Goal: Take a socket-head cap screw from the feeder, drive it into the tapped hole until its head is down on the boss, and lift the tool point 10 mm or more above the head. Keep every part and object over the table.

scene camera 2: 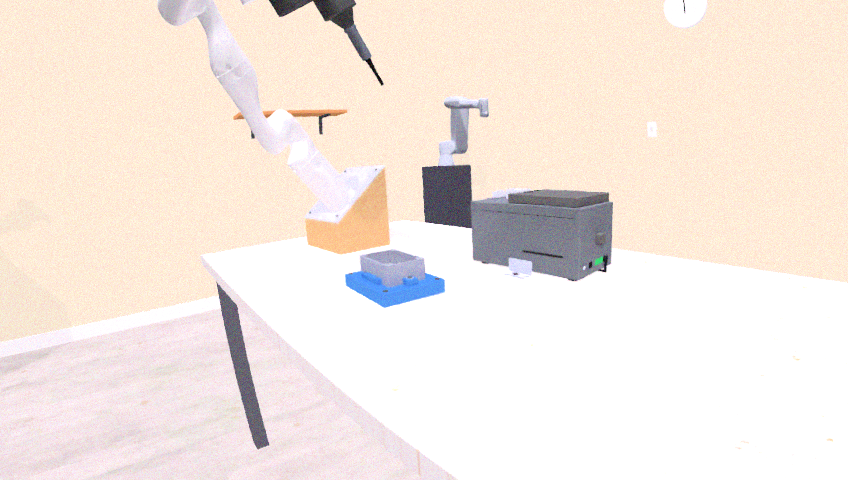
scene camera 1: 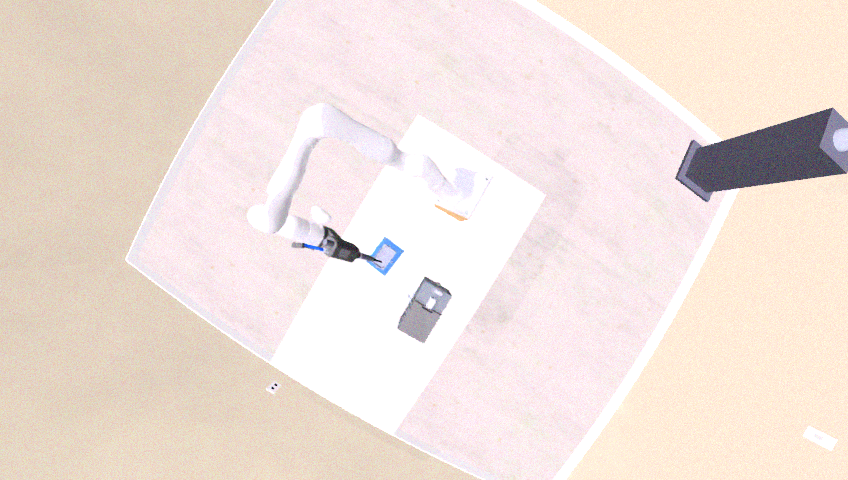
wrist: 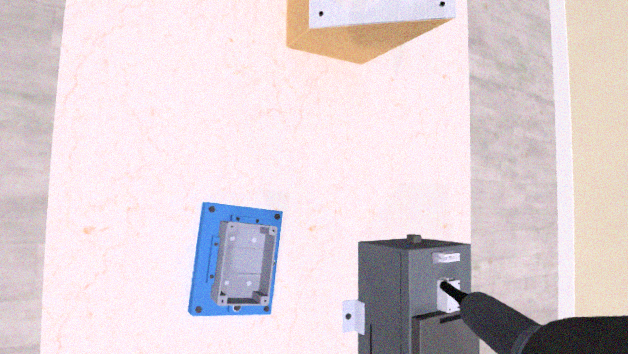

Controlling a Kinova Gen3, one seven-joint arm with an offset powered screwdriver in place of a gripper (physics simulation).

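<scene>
My screwdriver (scene camera 1: pixel 380 261) (scene camera 2: pixel 382 83) (wrist: pixel 442 284) is held tilted, its black bit high above the table. No screw shows on the bit tip, so I take it as open and empty. The feeder is a dark grey box (scene camera 1: pixel 416 324) (scene camera 2: pixel 523 231) (wrist: pixel 382 280). On its top is a small white block (wrist: pixel 448 302), which the bit tip overlaps in the wrist view. A grey open housing (scene camera 1: pixel 386 254) (scene camera 2: pixel 389 272) (wrist: pixel 218 270) with corner bosses sits upright on a blue fixture plate (scene camera 1: pixel 396 249) (scene camera 2: pixel 386 296) (wrist: pixel 202 260). Which hole is the tapped target is not clear.
The arm's orange wedge base (scene camera 1: pixel 451 212) (scene camera 2: pixel 371 220) (wrist: pixel 350 45) stands on the white table (scene camera 1: pixel 333 333) (scene camera 2: pixel 595 356) (wrist: pixel 150 150). A small metal bracket (scene camera 2: pixel 519 266) (wrist: pixel 353 316) is beside the feeder. Another arm (scene camera 2: pixel 458 127) stands on a dark pedestal (scene camera 2: pixel 446 196) beyond the table.
</scene>
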